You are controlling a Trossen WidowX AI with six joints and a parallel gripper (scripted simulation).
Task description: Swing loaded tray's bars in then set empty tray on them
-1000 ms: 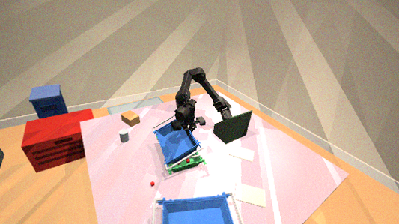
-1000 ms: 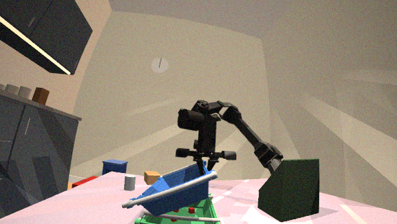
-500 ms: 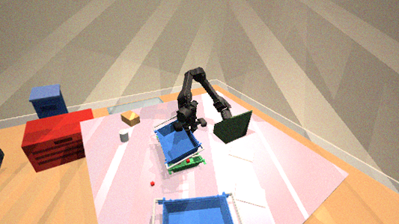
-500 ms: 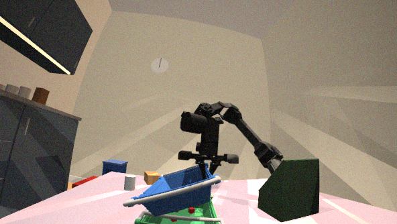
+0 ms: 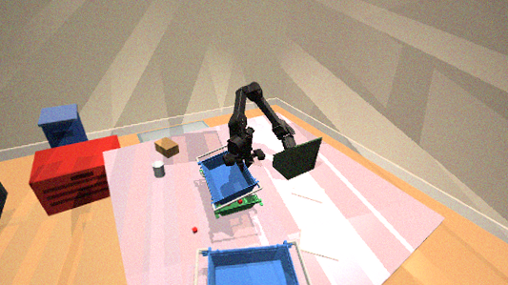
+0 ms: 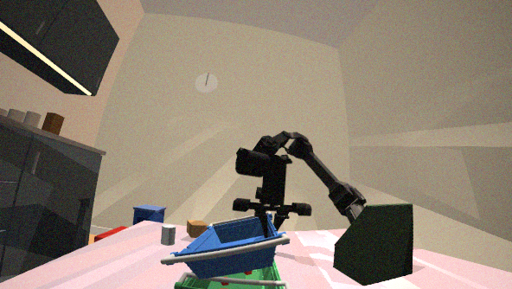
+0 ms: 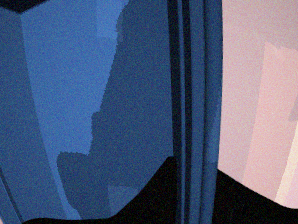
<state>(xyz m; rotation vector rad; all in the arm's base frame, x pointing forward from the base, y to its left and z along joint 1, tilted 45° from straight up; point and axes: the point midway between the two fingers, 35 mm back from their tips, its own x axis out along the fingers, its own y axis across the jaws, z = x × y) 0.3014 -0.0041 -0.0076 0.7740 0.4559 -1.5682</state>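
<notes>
My gripper tip is 80 mm short of the blue tray, 20 mm to the left of it and 10 mm below it. Also, from my gripper tip: red block 290 mm ahead, 100 mm to the left, 110 mm below; then brown block 210 mm ahead, 500 mm to the right, 90 mm below.
</notes>
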